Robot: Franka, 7 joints.
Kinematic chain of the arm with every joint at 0, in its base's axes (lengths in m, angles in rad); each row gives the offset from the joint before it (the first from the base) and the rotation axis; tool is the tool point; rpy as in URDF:
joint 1: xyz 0 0 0.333 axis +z
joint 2: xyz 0 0 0 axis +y
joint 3: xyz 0 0 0.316 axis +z
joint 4: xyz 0.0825 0 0 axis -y
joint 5: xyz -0.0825 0 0.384 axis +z
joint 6: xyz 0 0 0 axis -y
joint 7: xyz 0.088 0 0 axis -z
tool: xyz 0 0 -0.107 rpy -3.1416 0 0
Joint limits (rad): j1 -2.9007..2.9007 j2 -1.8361..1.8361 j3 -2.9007..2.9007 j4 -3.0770..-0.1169 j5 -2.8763..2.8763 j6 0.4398..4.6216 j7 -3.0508..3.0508
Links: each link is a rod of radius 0.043 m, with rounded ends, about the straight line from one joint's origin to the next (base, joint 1, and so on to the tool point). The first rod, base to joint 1, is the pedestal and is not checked.
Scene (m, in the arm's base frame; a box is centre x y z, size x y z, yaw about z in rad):
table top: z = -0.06
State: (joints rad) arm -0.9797 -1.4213 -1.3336 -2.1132 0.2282 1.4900 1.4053
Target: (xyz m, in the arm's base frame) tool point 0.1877 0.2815 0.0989
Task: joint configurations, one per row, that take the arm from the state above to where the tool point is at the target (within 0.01 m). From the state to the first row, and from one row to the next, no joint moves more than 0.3 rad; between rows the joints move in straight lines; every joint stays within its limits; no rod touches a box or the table.
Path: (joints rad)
1: -1.2077 -1.3072 -1.5948 -2.1184 0.1469 1.4288 1.4053
2: -1.4357 -1.1930 -1.8560 -2.1236 0.0656 1.3676 1.4053
3: -1.6638 -1.0789 -2.1172 -2.1288 -0.0157 1.3064 1.4053
4: -1.8918 -0.9648 -2.3783 -2.1340 -0.0970 1.2452 1.4053
5: -2.1198 -0.8507 -2.6395 -2.1392 -0.1783 1.1840 1.4053
6: -2.3478 -0.7365 -2.9007 -2.1444 -0.2596 1.1228 1.4053

